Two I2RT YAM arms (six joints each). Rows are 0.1 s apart.
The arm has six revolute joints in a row. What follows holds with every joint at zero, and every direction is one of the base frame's.
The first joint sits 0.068 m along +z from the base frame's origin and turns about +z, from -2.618 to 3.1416 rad.
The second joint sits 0.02 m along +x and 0.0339 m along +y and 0.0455 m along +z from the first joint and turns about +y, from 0 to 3.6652 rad.
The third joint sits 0.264 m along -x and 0.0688 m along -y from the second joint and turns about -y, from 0 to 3.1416 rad.
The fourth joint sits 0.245 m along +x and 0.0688 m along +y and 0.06 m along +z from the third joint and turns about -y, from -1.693 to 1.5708 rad.
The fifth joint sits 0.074 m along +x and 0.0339 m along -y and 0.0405 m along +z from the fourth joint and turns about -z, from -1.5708 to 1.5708 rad.
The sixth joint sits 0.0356 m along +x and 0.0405 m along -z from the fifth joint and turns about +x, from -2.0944 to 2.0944 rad.
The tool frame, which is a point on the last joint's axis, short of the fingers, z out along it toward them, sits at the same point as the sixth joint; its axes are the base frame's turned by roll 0, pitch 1.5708 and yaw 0 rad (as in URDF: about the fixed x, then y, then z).
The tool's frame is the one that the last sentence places.
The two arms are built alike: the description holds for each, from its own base.
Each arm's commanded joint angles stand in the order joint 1, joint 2, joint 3, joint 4, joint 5, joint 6.
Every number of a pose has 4 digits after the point. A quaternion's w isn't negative.
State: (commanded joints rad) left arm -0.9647 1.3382 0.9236 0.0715 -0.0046 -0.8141; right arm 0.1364 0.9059 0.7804 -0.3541 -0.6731 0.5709
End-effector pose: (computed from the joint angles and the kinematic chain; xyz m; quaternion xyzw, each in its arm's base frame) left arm 0.1772 -0.2553 0.2897 0.0602 0.8152 -0.4462 0.3643; right arm 0.1932 0.0489 0.3031 0.0066 0.8248 0.4345 0.3617
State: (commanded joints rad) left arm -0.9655 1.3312 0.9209 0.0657 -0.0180 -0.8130; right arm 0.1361 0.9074 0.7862 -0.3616 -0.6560 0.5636
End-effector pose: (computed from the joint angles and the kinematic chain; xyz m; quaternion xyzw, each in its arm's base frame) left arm 0.1764 -0.2538 0.2902 0.0571 0.8159 -0.4422 0.3682; right arm 0.1936 0.0484 0.3040 0.0089 0.8270 0.4269 0.3658
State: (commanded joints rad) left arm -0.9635 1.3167 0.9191 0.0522 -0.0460 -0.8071; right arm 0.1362 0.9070 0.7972 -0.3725 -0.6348 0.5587
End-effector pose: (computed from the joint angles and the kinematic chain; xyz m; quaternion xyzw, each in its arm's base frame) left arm 0.1759 -0.2502 0.2924 0.0507 0.8164 -0.4331 0.3785; right arm 0.1937 0.0479 0.3066 0.0124 0.8286 0.4185 0.3716
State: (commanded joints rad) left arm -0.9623 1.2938 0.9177 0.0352 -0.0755 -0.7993; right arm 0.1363 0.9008 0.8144 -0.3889 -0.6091 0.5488
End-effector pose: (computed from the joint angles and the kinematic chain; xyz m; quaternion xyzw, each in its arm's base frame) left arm 0.1742 -0.2454 0.2966 0.0447 0.8153 -0.4250 0.3907; right arm 0.1925 0.0470 0.3118 0.0139 0.8291 0.4080 0.3820
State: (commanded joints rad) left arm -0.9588 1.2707 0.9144 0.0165 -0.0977 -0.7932; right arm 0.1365 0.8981 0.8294 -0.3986 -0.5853 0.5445
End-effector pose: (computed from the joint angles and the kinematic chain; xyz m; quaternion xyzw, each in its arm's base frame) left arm 0.1727 -0.2400 0.3000 0.0394 0.8151 -0.4175 0.3998; right arm 0.1921 0.0462 0.3163 0.0171 0.8291 0.3992 0.3910
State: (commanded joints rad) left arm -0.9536 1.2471 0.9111 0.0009 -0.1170 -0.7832; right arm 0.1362 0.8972 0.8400 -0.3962 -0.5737 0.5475
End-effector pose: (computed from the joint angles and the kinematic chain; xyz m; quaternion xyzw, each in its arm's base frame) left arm 0.1714 -0.2344 0.3037 0.0355 0.8137 -0.4106 0.4100; right arm 0.1923 0.0459 0.3202 0.0193 0.8268 0.3965 0.3986
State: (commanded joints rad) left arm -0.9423 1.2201 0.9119 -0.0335 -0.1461 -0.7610; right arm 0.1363 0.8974 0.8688 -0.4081 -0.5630 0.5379
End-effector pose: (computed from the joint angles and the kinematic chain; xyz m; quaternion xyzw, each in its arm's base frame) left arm 0.1711 -0.2266 0.3077 0.0319 0.8153 -0.3934 0.4237; right arm 0.1919 0.0455 0.3288 0.0154 0.8238 0.3918 0.4095
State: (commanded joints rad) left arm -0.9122 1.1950 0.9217 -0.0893 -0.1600 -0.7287; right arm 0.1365 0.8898 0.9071 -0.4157 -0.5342 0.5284
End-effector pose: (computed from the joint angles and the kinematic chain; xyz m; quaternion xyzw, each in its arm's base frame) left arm 0.1742 -0.2158 0.3120 0.0300 0.8211 -0.3693 0.4342; right arm 0.1899 0.0444 0.3422 0.0132 0.8166 0.3820 0.4326
